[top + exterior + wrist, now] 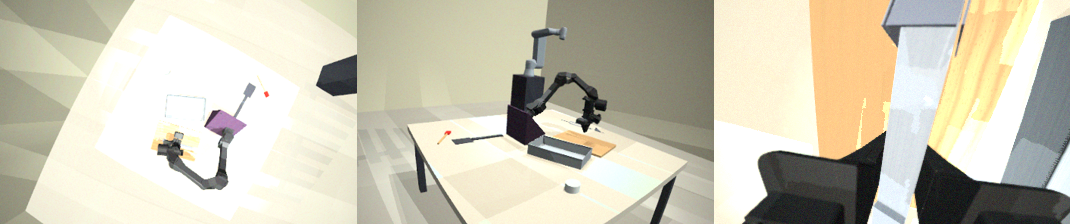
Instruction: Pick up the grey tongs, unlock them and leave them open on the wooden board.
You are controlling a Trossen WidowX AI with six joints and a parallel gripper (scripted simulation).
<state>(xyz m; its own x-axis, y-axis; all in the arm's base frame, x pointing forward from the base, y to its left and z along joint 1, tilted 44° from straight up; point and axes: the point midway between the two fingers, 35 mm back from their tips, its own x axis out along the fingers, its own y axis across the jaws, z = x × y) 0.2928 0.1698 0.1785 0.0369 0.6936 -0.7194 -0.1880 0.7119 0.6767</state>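
My gripper tip is 7 cm above the wooden board. Round my gripper tip: white cylinder: 32 cm ahead, 47 cm to the right, 6 cm below; then grey spatula: 35 cm behind, 56 cm to the right, 7 cm below; then grey roasting tin: 5 cm ahead, 26 cm to the right, 4 cm below.
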